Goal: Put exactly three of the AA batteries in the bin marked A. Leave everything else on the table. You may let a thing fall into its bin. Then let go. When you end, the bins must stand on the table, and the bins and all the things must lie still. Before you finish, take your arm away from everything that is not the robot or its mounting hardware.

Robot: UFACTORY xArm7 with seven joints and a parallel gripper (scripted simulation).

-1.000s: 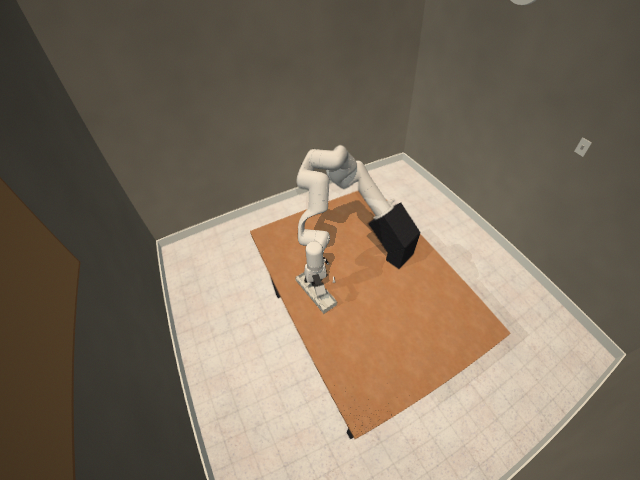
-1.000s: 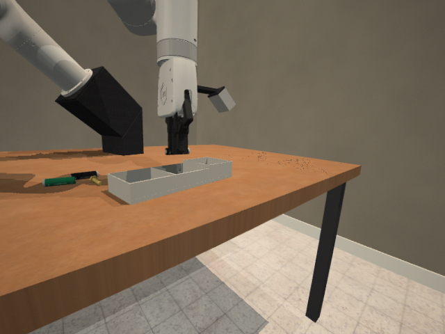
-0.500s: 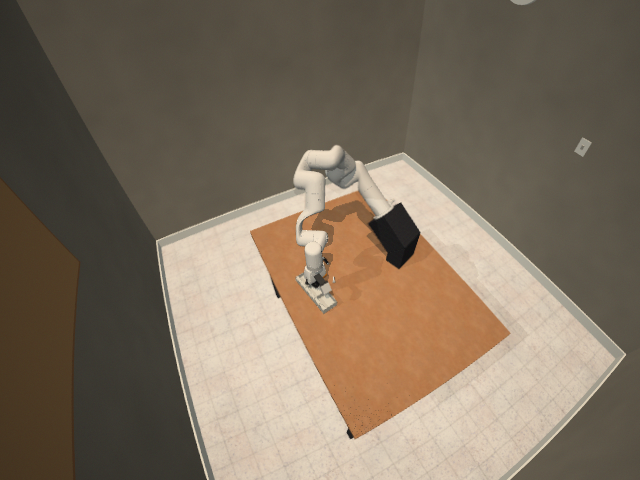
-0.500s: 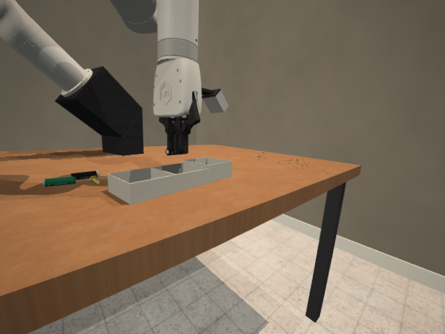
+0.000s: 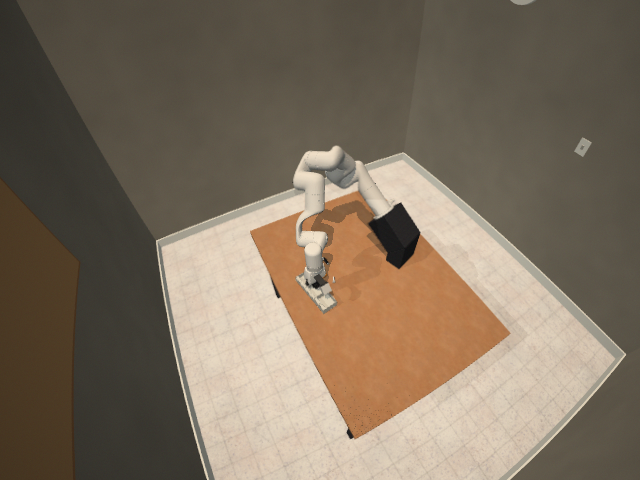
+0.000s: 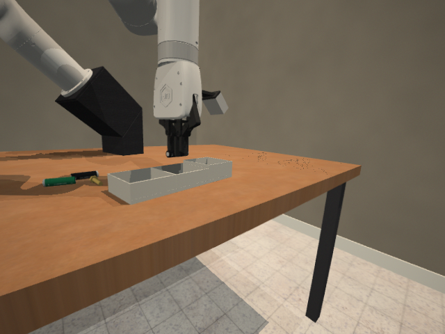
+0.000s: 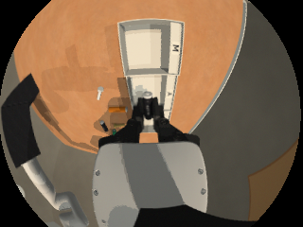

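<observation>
The three-compartment bin lies 10 mm ahead of my hand and 60 mm below it. The rest, counted from my hand: yellow piece (110 mm behind, 120 mm to the right, 70 mm below); orange battery (80 mm behind, 50 mm to the right, 70 mm below); pale piece (110 mm behind, 10 mm to the left, 70 mm below).
</observation>
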